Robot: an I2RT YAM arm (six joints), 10 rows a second.
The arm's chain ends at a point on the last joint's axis. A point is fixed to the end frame.
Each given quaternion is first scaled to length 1.
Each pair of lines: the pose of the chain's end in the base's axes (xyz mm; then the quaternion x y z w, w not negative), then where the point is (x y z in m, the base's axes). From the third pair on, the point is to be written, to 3 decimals.
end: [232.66, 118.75, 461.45, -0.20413, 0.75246, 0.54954, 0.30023]
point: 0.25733 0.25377 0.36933
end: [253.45, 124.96, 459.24, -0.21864, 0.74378, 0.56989, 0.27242]
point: 0.26616 0.26309 0.36932
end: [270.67, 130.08, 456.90, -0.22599, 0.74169, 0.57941, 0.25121]
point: 0.275 0.269 0.367
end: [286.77, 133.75, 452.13, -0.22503, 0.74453, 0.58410, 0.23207]
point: 0.285 0.272 0.362
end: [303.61, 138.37, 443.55, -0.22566, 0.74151, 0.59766, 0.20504]
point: 0.293 0.278 0.355
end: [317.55, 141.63, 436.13, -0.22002, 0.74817, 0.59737, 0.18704]
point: 0.302 0.279 0.346
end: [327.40, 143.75, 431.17, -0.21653, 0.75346, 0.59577, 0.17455]
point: 0.309 0.280 0.340
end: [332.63, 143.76, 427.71, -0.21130, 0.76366, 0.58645, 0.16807]
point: 0.314 0.278 0.333
